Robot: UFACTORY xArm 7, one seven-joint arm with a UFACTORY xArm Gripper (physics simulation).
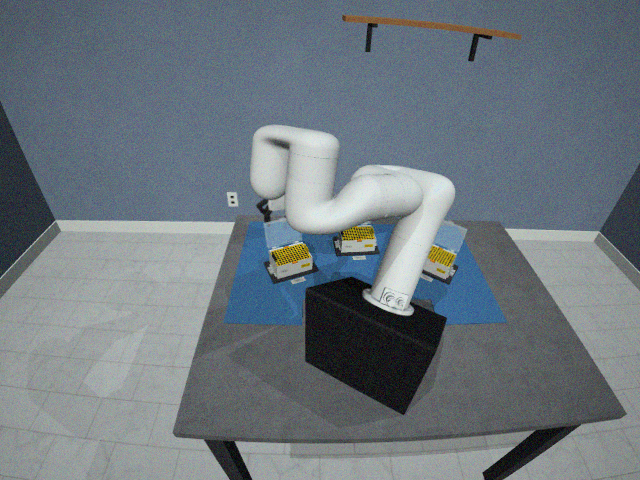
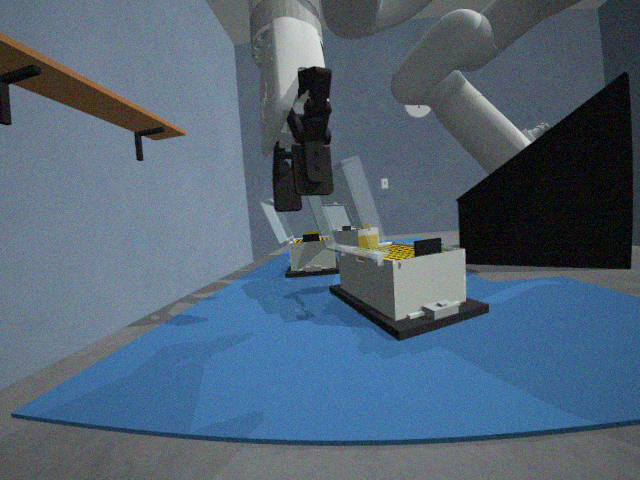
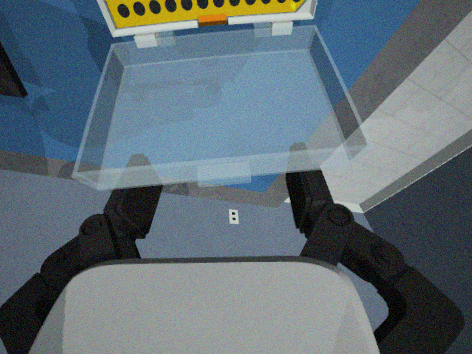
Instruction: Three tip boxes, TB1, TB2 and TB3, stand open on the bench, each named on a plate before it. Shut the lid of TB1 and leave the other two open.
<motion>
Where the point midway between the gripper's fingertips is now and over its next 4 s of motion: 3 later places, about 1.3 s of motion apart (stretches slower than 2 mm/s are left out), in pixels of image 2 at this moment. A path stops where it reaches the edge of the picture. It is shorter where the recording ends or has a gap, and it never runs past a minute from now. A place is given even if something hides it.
My gripper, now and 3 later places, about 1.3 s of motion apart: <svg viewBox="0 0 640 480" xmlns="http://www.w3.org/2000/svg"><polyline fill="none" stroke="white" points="299,204 334,203 368,200 408,218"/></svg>
</motion>
